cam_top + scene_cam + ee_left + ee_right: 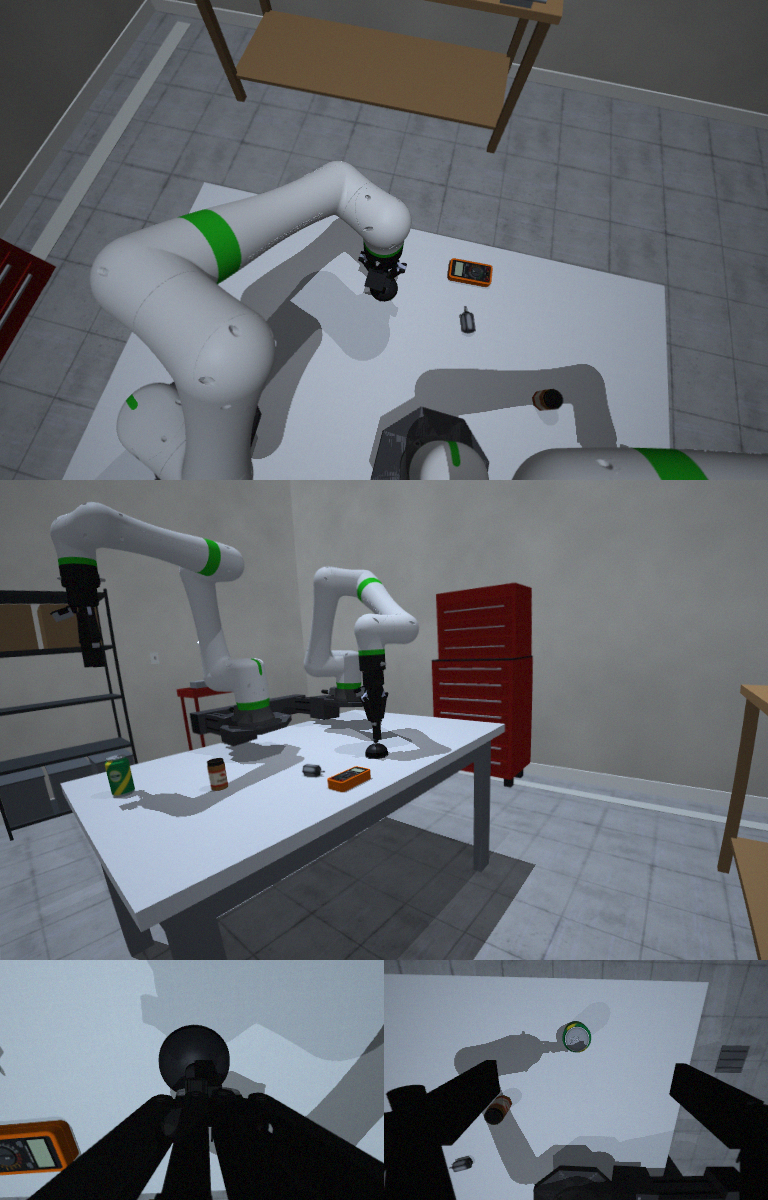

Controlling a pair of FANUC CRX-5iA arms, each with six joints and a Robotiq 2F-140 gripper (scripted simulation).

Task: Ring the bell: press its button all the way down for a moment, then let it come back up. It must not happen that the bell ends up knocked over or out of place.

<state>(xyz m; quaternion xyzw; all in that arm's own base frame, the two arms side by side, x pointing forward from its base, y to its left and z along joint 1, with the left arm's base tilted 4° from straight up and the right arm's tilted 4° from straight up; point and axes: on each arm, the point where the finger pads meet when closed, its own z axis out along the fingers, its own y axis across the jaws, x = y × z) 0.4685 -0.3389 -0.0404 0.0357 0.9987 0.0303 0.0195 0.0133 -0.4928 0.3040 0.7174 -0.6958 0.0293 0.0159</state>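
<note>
My left hand is 4 cm above the bell button and 1 cm to the left of it. From my left hand the other things lie so: black dome bell: 6 cm below, 1 cm to the right; then orange multimeter: 26 cm to the right, 9 cm ahead, 8 cm below; then dark grey device: 27 cm to the right, 8 cm below, 5 cm behind.
</note>
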